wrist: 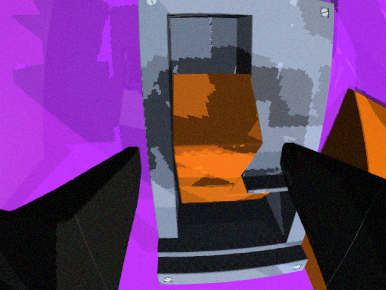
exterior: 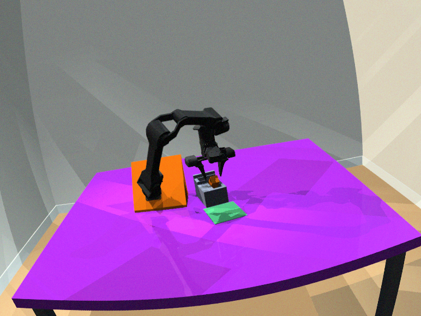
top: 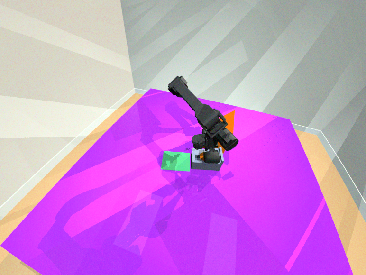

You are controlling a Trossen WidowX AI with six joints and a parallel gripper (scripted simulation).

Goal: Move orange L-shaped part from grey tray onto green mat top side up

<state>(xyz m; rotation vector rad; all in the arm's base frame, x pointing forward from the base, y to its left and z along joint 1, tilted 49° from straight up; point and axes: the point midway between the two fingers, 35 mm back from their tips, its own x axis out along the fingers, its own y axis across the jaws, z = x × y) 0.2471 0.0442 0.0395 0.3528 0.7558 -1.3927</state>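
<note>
The orange L-shaped part lies 2 cm behind my gripper tip, 3 cm to the left of it and 5 cm below it. Also, from my gripper tip: green mat: 2 cm ahead, 14 cm to the right, 10 cm below.
</note>
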